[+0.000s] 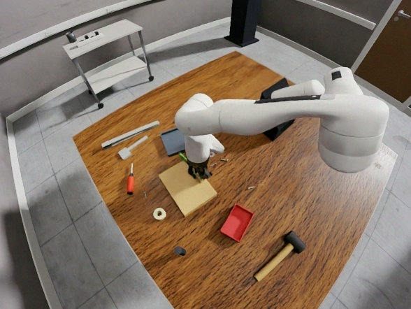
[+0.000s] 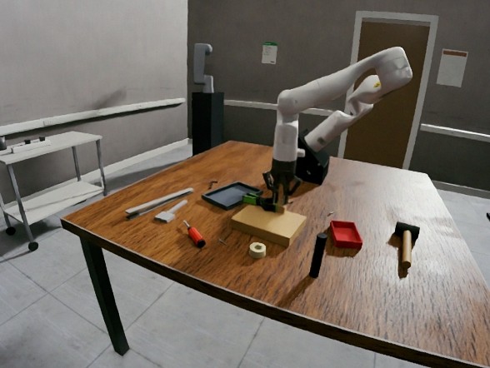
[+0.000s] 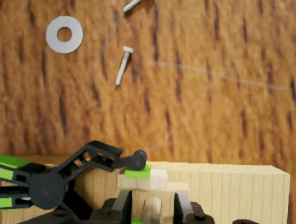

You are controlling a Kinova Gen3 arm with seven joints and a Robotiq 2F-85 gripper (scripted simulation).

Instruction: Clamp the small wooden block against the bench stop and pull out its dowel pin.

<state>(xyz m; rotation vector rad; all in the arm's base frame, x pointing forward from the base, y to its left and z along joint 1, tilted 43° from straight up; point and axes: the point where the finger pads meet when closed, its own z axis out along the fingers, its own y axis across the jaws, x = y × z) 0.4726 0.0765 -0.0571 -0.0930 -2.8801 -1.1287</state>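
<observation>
The pale dowel pin is 2 cm below my hand. From my hand the other things lie so: wooden block 4 cm below; then bench board 5 cm below, 5 cm ahead, 1 cm to the right; then red bin 23 cm to the left, 7 cm below.
</observation>
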